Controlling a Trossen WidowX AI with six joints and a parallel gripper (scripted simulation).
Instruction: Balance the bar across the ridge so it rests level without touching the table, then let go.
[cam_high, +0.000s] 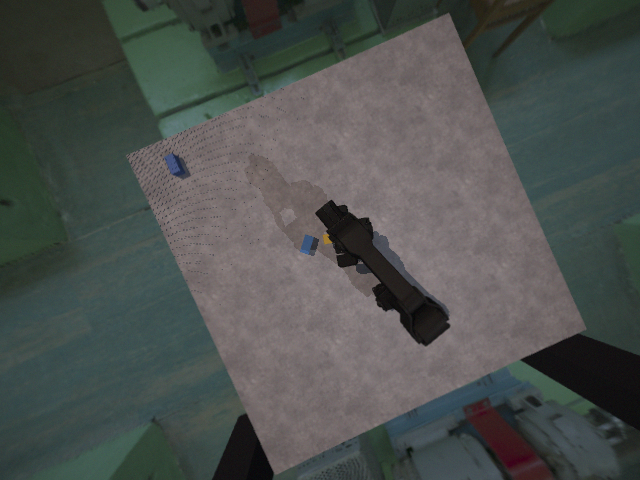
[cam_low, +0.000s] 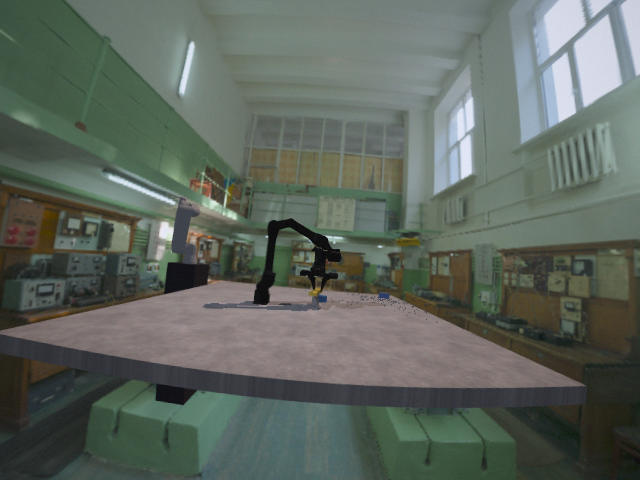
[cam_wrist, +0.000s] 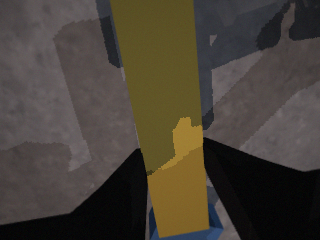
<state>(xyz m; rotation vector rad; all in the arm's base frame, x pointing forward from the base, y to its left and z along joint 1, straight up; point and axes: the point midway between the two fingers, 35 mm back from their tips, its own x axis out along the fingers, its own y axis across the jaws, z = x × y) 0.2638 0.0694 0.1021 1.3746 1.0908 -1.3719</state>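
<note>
My gripper tip is now 30 mm to the left of the yellow bar and 10 mm past it.
</note>
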